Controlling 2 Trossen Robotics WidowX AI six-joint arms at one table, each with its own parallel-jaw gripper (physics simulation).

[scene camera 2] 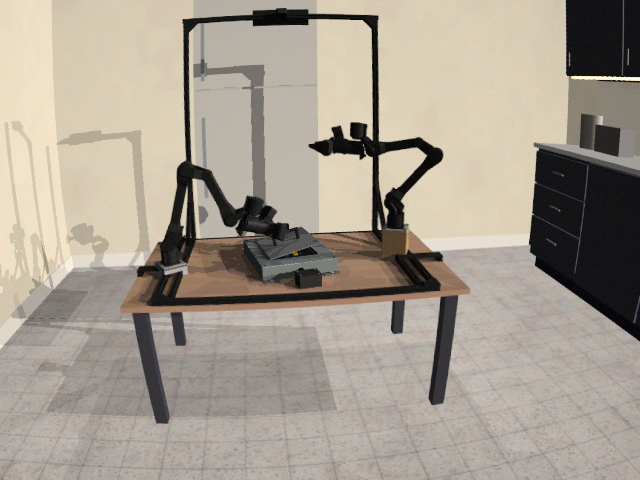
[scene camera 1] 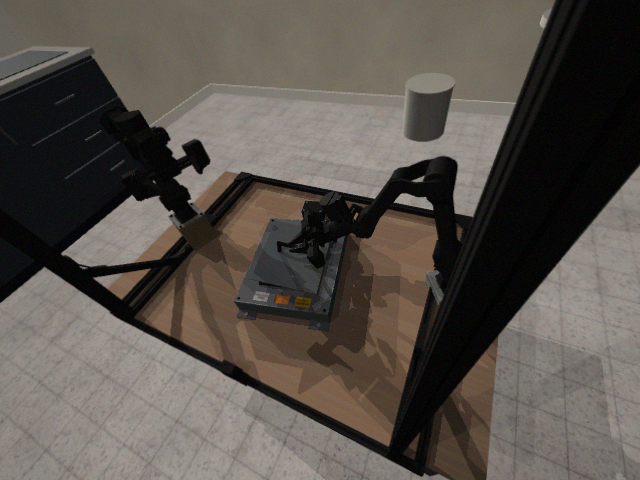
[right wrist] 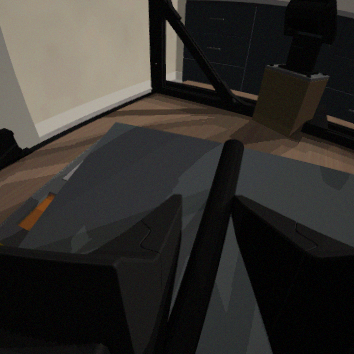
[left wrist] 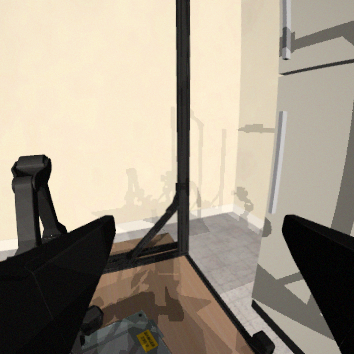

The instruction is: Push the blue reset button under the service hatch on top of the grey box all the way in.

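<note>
The grey box point(scene camera 1: 281, 310) point(scene camera 2: 281, 271) lies on the table. Its hatch point(scene camera 1: 271, 268) point(scene camera 2: 305, 243) point(right wrist: 135, 170) is tilted partly up, with a dark gap under it in scene camera 2. A small blue patch, likely the button point(scene camera 2: 288, 255), shows in that gap beside a yellow part point(scene camera 2: 294, 253); how deep it sits cannot be told. My right gripper point(scene camera 1: 297, 246) point(scene camera 2: 284, 230) point(right wrist: 206, 203) is shut on the hatch's black bar handle point(right wrist: 220, 200). My left gripper point(scene camera 2: 312, 146) point(left wrist: 199, 223) is open and empty, high above the table.
A small black block point(scene camera 2: 308, 277) is at the box's near side in scene camera 2. The table point(scene camera 1: 206, 330) is edged by a black frame point(scene camera 2: 289, 296), with tall posts point(scene camera 2: 375, 103). The left arm stands on a wooden block point(scene camera 2: 395, 242).
</note>
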